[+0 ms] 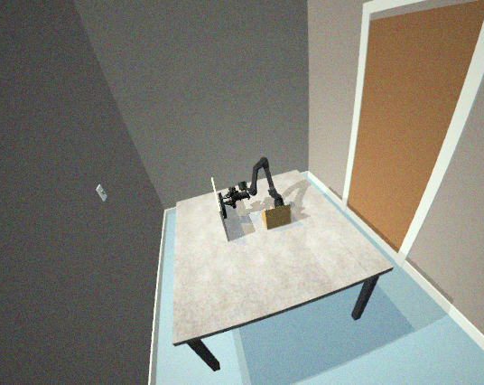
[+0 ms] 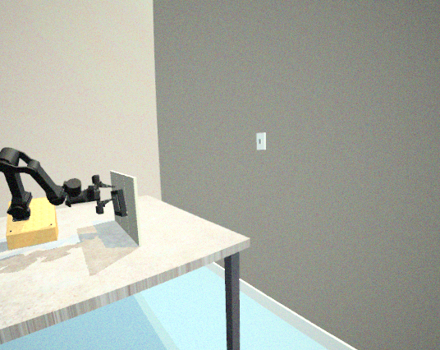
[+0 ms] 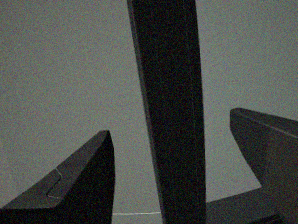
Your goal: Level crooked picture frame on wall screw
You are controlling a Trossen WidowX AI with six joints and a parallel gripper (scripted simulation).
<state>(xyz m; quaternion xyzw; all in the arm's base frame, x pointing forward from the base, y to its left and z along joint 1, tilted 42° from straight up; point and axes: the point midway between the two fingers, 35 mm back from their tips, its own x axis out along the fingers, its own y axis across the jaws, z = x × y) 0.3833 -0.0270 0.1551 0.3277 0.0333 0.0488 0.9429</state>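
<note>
The picture frame lies 5 cm below my gripper tip, 1 cm to the right of it and 1 cm ahead of it. From my gripper tip the other things lie so: wall panel: 6 cm below, 2 cm ahead.
</note>
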